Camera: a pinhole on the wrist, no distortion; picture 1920 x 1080 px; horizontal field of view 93.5 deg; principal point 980.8 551.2 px. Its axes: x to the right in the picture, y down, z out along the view. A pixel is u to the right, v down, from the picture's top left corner.
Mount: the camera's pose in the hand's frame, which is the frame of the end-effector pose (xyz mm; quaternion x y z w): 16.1 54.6 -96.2 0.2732 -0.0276 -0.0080 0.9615
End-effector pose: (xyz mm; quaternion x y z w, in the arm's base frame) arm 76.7 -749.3 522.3 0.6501 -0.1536 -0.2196 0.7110
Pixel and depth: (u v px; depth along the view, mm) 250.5 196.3 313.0
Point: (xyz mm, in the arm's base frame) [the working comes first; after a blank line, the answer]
In the camera's frame: -253.1 -123.0 313.0

-211.3 -710.3 344.4
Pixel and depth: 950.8 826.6 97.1
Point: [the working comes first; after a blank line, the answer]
In the camera's frame: -3.2 29.6 97.1

85.4 -752.8 550.7
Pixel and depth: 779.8 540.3 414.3
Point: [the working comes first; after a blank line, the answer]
In the camera's frame: -92.2 -5.0 414.3

-152.5 -920.8 392.7
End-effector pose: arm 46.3 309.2 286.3 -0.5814 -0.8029 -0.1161 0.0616
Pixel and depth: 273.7 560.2 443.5
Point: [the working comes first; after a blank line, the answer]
In the camera's frame: -347.3 4.4 443.5

13.2 1.8 -72.5
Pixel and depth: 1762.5 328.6 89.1
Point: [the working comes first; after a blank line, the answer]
In the camera's frame: 77.1 -22.0 89.1

4.9 378.8 332.7
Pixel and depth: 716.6 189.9 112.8
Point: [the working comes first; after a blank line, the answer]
In the camera's frame: -33.0 -45.1 112.8

12.9 268.6 300.9
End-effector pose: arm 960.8 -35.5 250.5 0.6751 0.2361 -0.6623 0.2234
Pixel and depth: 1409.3 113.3 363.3
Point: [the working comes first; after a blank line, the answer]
In the camera's frame: 172.4 -176.2 363.3

682.7 119.3 83.6
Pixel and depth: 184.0 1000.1 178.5
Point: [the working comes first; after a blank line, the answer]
In the camera's frame: -157.5 88.7 178.5

910.0 -129.4 399.2
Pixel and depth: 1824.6 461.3 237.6
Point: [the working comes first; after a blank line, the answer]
In the camera's frame: 222.0 -23.7 237.6

821.7 -17.7 25.2
